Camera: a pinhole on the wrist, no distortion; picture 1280 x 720 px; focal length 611.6 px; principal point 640.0 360.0 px. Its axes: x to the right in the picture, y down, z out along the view. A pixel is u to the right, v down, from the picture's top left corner.
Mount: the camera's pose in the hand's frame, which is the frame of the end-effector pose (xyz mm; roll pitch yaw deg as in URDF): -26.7 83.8 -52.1 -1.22 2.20 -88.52
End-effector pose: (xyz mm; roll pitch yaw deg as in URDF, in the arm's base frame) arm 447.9 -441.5 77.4 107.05 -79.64 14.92
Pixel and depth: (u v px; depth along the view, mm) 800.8 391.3 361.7
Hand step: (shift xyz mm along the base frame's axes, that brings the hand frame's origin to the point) 180.9 -246.4 -18.0
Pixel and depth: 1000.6 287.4 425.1
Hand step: 333.7 -215.4 -111.0
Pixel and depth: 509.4 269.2 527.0
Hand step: 90.3 -504.1 -89.9
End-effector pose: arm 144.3 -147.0 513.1 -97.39 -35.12 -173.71
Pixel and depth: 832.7 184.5 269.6
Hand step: 93.2 -206.6 -67.0
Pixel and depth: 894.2 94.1 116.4
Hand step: 44.7 -54.5 -73.0
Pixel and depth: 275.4 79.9 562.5
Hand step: 19.4 -474.3 -533.7
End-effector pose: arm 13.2 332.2 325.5 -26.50 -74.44 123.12
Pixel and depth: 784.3 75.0 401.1
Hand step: 94.0 -378.5 -107.2
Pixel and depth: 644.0 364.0 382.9
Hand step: -31.4 -331.1 56.3
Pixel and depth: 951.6 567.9 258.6
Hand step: 63.5 -169.6 122.2
